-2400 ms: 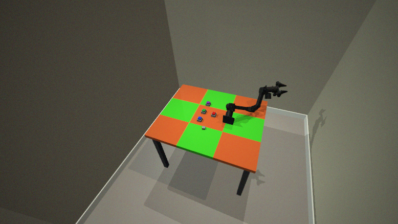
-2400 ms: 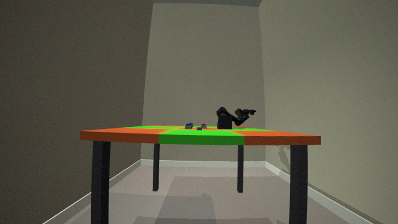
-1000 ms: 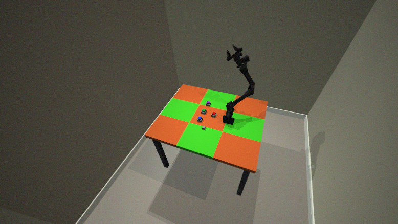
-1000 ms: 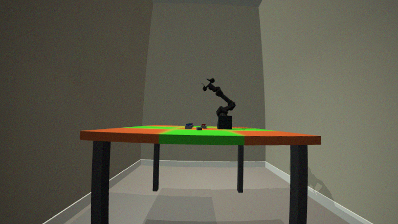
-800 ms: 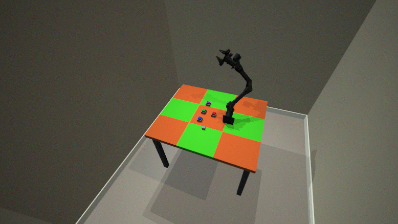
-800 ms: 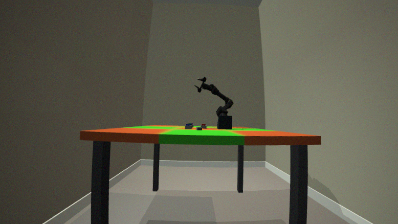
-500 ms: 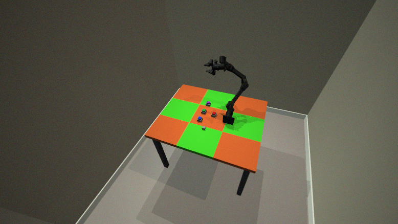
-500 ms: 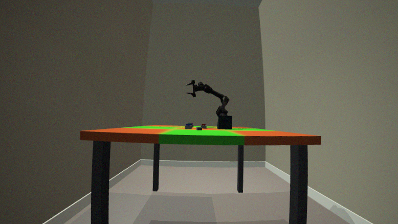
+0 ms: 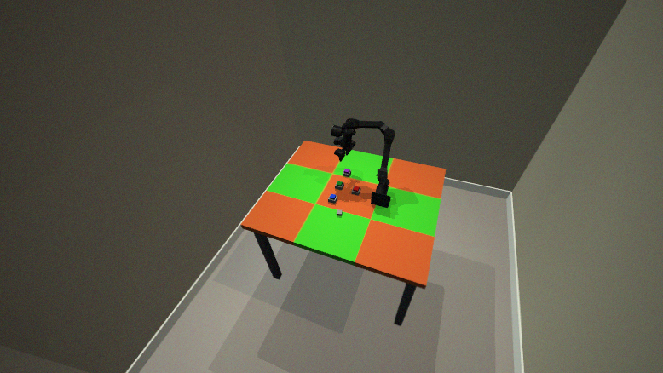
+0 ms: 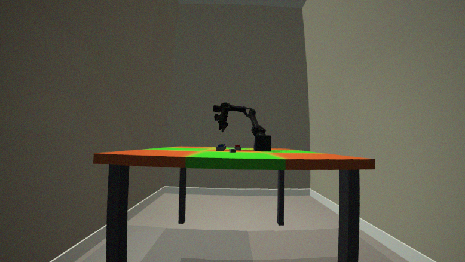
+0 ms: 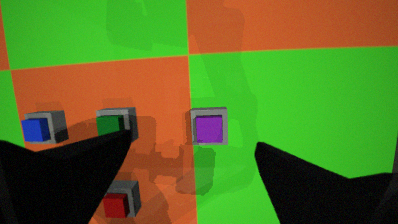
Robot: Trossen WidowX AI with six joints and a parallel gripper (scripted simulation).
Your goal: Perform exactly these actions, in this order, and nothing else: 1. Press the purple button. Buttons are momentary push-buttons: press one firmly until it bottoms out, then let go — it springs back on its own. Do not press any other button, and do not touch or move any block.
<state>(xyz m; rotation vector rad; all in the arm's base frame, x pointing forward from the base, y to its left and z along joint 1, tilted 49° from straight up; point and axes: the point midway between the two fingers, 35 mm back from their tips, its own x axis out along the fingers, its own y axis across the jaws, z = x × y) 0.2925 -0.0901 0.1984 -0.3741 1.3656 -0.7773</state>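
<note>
The purple button is 2 cm behind my gripper tip and 11 cm below it. The rest, counted from my gripper tip: red button (12 cm behind, 15 cm to the left, 11 cm below); then blue button (1 cm ahead, 25 cm to the left, 11 cm below); then green button (13 cm to the left, 11 cm below).
</note>
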